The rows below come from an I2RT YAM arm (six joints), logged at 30 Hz.
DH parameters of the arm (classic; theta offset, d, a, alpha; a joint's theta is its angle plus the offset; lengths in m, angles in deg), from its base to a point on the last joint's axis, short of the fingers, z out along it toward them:
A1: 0 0.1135 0.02 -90
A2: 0 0 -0.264 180
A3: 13.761 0 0.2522 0
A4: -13.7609 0 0.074 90
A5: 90 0 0 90
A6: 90 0.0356 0 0
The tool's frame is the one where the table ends.
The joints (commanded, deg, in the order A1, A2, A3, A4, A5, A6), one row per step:
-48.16, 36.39, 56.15, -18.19, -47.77, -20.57
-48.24, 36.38, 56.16, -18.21, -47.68, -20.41
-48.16, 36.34, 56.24, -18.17, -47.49, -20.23
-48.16, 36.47, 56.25, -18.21, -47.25, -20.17
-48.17, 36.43, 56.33, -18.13, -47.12, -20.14
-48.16, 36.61, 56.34, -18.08, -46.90, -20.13
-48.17, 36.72, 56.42, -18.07, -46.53, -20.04
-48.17, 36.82, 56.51, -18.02, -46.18, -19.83
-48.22, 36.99, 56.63, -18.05, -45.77, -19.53
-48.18, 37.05, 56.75, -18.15, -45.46, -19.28
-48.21, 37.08, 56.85, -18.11, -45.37, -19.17
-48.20, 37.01, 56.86, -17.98, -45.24, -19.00
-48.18, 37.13, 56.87, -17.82, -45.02, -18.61
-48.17, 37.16, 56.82, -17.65, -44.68, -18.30
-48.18, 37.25, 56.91, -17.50, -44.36, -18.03
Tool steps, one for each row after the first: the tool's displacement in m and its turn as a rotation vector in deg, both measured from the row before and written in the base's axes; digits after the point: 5 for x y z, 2 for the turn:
-0.00015, -0.00013, 0.00004, 0.16, 0.00, -0.17
-0.00018, 0.00032, 0.00057, 0.06, -0.11, -0.11
0.00044, -0.00064, -0.00023, 0.18, 0.10, -0.24
-0.00029, 0.00021, 0.00064, -0.12, -0.14, -0.14
0.00062, -0.00080, -0.00016, 0.10, 0.07, -0.21
0.00023, -0.00053, 0.00027, 0.11, 0.00, -0.38
0.00019, -0.00044, 0.00041, 0.19, -0.04, -0.35
0.00033, -0.00078, 0.00031, 0.37, 0.03, -0.45
0.00006, -0.00014, 0.00038, 0.29, 0.01, -0.27
-0.00010, -0.00004, 0.00056, 0.03, -0.08, -0.12
-0.00026, 0.00023, 0.00040, 0.02, -0.15, -0.12
0.00042, -0.00055, 0.00013, 0.36, -0.06, -0.19
0.00018, -0.00040, -0.00002, 0.25, -0.09, -0.32
0.00014, -0.00040, 0.00060, 0.17, -0.13, -0.32

